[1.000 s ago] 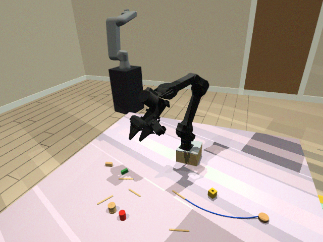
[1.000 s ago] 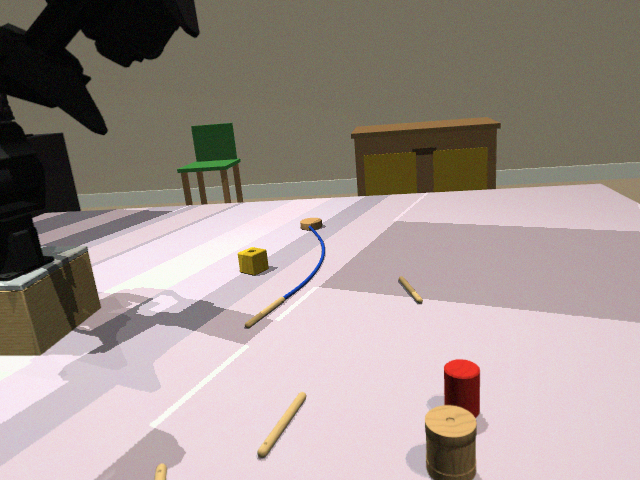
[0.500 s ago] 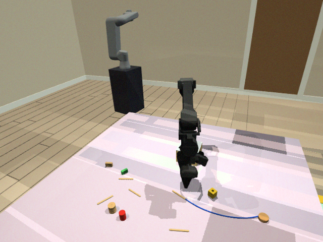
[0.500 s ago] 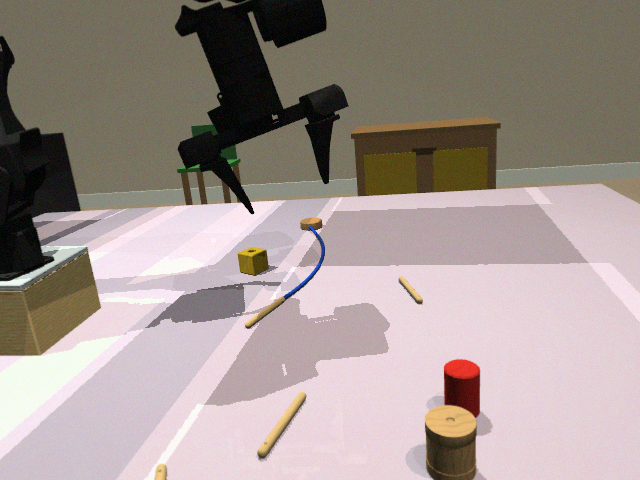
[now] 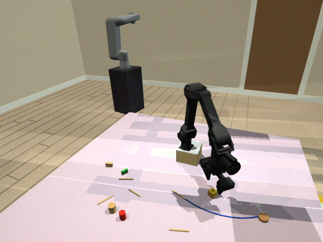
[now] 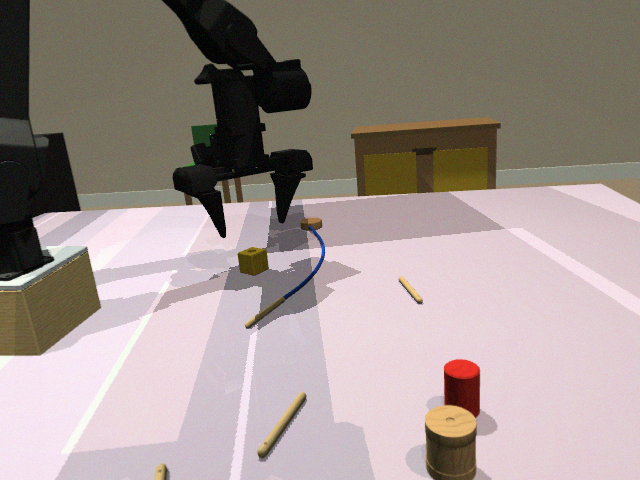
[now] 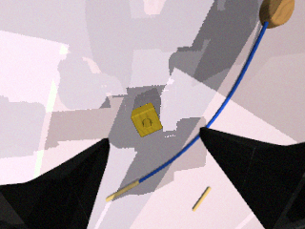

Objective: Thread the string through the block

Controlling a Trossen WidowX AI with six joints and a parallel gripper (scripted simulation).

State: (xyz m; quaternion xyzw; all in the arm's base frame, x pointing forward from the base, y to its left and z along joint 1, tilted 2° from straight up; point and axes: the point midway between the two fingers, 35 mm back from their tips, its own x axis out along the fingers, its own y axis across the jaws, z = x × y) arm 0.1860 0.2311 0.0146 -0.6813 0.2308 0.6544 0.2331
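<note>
Right now my gripper tip is 50 mm above the yellow block. Round my gripper tip: red cylinder: 300 mm ahead, 280 mm to the right, 40 mm below; then round wooden button: 10 mm ahead, 220 mm to the left, 50 mm below; then thin wooden stick: 80 mm ahead, 120 mm to the right, 60 mm below.
</note>
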